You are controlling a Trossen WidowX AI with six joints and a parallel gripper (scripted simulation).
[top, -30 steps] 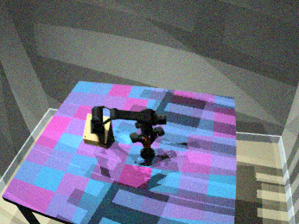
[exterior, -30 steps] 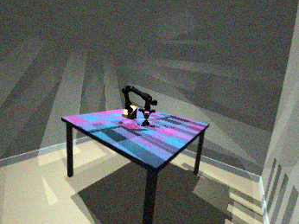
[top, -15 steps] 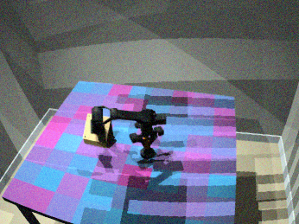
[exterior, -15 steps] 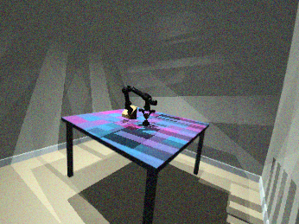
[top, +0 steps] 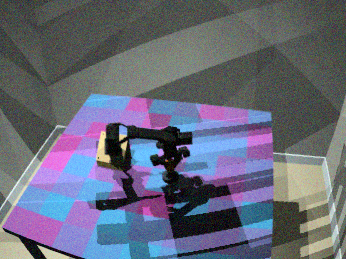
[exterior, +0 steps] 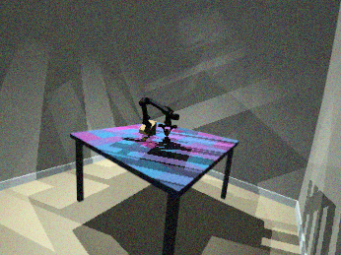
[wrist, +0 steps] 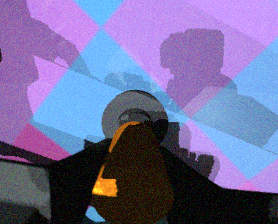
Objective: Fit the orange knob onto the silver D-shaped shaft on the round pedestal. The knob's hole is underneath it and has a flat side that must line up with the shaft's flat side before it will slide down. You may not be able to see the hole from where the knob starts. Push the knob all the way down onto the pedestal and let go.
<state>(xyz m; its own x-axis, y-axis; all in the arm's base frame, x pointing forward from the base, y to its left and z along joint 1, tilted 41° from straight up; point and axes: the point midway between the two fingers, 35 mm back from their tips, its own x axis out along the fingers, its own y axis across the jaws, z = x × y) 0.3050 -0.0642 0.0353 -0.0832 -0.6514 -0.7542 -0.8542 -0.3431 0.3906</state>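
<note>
My gripper tip is 3 cm below the orange knob. The rest, counted from my gripper tip: round pedestal 4 cm below.
</note>
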